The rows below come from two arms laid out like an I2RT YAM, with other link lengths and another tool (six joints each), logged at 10 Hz.
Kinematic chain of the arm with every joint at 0, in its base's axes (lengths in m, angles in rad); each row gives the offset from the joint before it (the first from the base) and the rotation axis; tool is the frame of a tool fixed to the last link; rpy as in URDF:
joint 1: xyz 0 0 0.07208 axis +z
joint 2: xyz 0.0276 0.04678 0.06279 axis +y
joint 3: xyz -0.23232 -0.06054 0 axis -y
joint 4: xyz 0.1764 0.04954 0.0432 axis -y
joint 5: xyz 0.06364 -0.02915 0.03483 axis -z
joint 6: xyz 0.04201 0 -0.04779 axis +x
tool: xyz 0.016 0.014 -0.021 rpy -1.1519 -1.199 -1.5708
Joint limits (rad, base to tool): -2.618..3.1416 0..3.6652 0..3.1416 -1.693..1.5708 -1.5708..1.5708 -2.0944..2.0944
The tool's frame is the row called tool.
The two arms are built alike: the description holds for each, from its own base.
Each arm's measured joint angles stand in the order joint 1, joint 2, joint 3, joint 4, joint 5, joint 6.
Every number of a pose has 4 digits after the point. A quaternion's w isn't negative.
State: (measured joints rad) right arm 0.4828 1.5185 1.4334 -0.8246 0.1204 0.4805; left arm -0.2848 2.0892 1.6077 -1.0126 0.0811 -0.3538
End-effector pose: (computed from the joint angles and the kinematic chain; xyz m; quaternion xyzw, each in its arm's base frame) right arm 0.2124 0.1357 0.2817 -0.8719 0.1282 -0.3234 0.3447; left arm 0.2815 -0.0743 0.1688 -0.9746 0.1420 -0.0635 0.1609
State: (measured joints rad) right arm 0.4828 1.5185 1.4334 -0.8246 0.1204 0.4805; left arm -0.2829 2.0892 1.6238 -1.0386 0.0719 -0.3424
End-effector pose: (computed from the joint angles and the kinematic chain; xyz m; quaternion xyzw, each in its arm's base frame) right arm 0.2124 0.1357 0.2817 -0.8719 0.1282 -0.3234 0.3447; left arm 0.2814 -0.0729 0.1719 -0.9732 0.1472 -0.0605 0.1661
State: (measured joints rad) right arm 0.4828 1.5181 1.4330 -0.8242 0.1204 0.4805; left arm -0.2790 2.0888 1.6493 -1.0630 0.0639 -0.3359
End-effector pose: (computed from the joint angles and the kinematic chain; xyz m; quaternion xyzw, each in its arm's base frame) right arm 0.2123 0.1357 0.2817 -0.8718 0.1282 -0.3235 0.3448; left arm 0.2829 -0.0715 0.1765 -0.9723 0.1480 -0.0621 0.1700
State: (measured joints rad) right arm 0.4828 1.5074 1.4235 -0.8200 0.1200 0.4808; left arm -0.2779 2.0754 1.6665 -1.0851 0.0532 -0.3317
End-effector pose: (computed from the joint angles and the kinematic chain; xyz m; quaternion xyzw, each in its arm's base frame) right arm 0.2106 0.1349 0.2821 -0.8705 0.1279 -0.3253 0.3464; left arm 0.2826 -0.0703 0.1833 -0.9710 0.1484 -0.0673 0.1748
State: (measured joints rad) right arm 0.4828 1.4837 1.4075 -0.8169 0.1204 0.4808; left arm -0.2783 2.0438 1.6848 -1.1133 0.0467 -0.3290
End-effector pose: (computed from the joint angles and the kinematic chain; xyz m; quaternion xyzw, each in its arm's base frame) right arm 0.2067 0.1328 0.2837 -0.8681 0.1270 -0.3293 0.3490; left arm 0.2803 -0.0693 0.1952 -0.9700 0.1477 -0.0786 0.1766
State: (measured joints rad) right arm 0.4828 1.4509 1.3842 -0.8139 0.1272 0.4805; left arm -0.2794 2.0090 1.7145 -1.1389 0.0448 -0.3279
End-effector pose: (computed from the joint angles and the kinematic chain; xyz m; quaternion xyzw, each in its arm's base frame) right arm 0.2012 0.1294 0.2853 -0.8654 0.1266 -0.3358 0.3496; left arm 0.2790 -0.0691 0.2095 -0.9689 0.1449 -0.0978 0.1750
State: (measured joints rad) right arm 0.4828 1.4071 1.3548 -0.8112 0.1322 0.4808; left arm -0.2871 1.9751 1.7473 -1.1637 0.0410 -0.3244
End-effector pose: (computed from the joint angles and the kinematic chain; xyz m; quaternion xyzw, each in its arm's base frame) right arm 0.1937 0.1252 0.2874 -0.8615 0.1259 -0.3434 0.3521; left arm 0.2770 -0.0705 0.2241 -0.9666 0.1459 -0.1194 0.1738
